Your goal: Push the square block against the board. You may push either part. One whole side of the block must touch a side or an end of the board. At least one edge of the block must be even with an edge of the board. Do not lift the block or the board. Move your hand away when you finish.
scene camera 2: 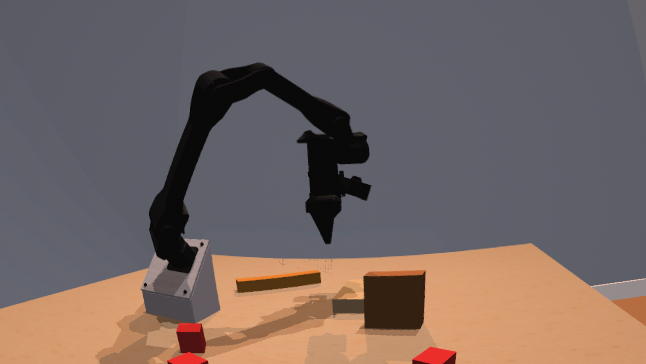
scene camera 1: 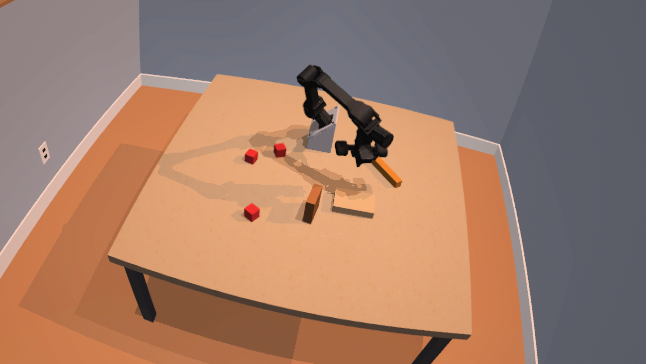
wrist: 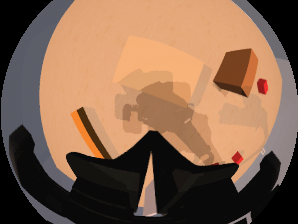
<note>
My gripper [scene camera 2: 328, 243] is shut, with nothing in its grasp. I also see a tan board [wrist: 150, 67] and a brown square block [scene camera 2: 392, 300].
The brown square block is seen too in the wrist view [wrist: 236, 74]. My gripper shows as well in scene camera 1 [scene camera 1: 357, 166] and in the wrist view [wrist: 152, 134].
</note>
